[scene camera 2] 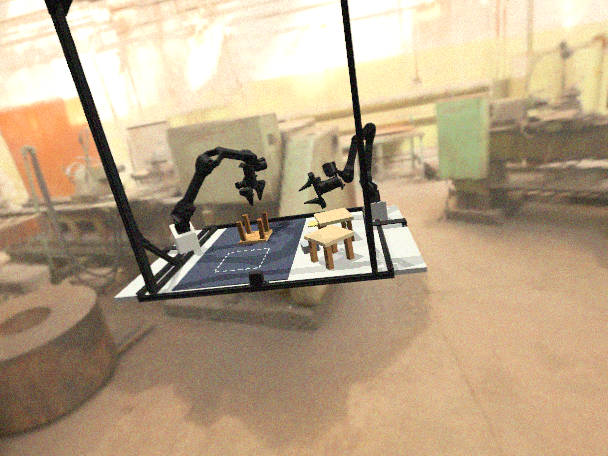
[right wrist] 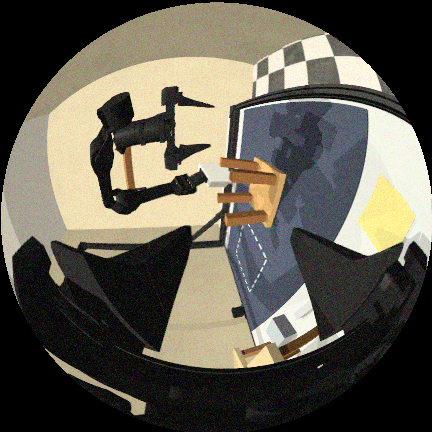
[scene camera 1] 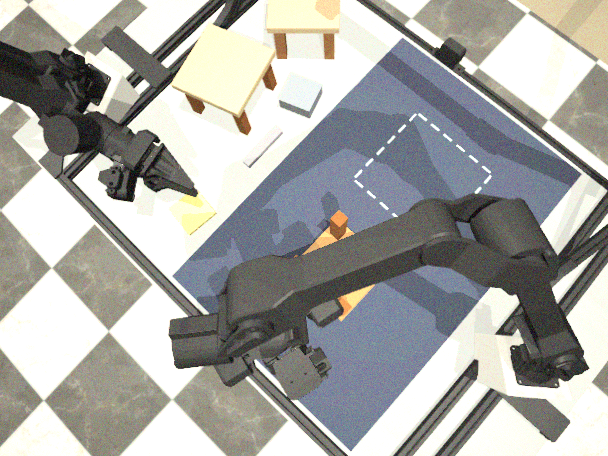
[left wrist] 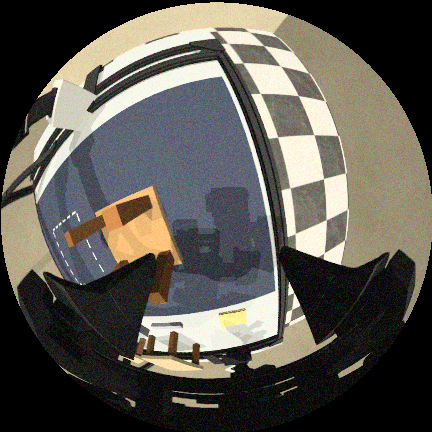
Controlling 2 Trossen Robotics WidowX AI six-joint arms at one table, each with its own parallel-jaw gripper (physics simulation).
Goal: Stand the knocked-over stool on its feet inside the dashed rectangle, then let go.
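Places are measured from the left arm's base along level axes (x ahead, y left, z up), in centimetres.
Pixels of known places: left gripper, fingertip midpoint: [scene camera 2: 256,202] [right wrist: 212,125] [left wrist: 218,257]; right gripper, fingertip midpoint: [scene camera 2: 301,197] [right wrist: 243,233] [scene camera 1: 195,191] [left wrist: 222,367]; left arm's base, link origin: [scene camera 2: 182,228] [right wrist: 203,175] [scene camera 1: 533,366]; right arm's base, link origin: [scene camera 2: 374,203] [scene camera 1: 93,84].
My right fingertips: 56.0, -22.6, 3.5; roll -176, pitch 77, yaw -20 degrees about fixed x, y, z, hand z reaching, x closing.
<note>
Ahead of a thing's pixels: the offset from my right fingertips to its top centre, as dx, dy, dz. "pt": to the spot under its first point.
The orange-brown stool @(-24.7, +8.7, -4.6) [scene camera 1: 361,299] [scene camera 2: 255,237] [left wrist: 135,240] [right wrist: 272,195] lies upside down on the blue mat, its seat down and its legs up. The left arm hides much of it in scene camera 1. The dashed rectangle @(pt -26.4, -9.9, -16.1) [scene camera 1: 356,178] [scene camera 2: 269,249] [left wrist: 76,212] [right wrist: 266,259] is on the mat, apart from the stool. My left gripper [scene camera 2: 256,201] [left wrist: 218,257] [right wrist: 212,125] is open and empty, above the stool; its fingertips are hidden in scene camera 1. My right gripper [scene camera 1: 196,192] [scene camera 2: 302,196] [right wrist: 243,233] is open and empty, above the white table near the yellow patch.
Two pale-topped stools @(+0.4, -25.9, -4.8) [scene camera 1: 225,70] @(-13.4, -42.4, -5.1) [scene camera 1: 302,15] [scene camera 2: 330,235] [scene camera 2: 334,216] stand upright beside the mat. A blue-grey block @(-13.8, -26.3, -13.0) [scene camera 1: 301,92], a thin white bar @(-7.1, -14.8, -15.0) [scene camera 1: 263,146] and a yellow patch @(pt +5.2, +1.9, -15.5) [scene camera 1: 192,220] [left wrist: 233,318] [right wrist: 386,212] lie on the white table. A black frame borders the table.
</note>
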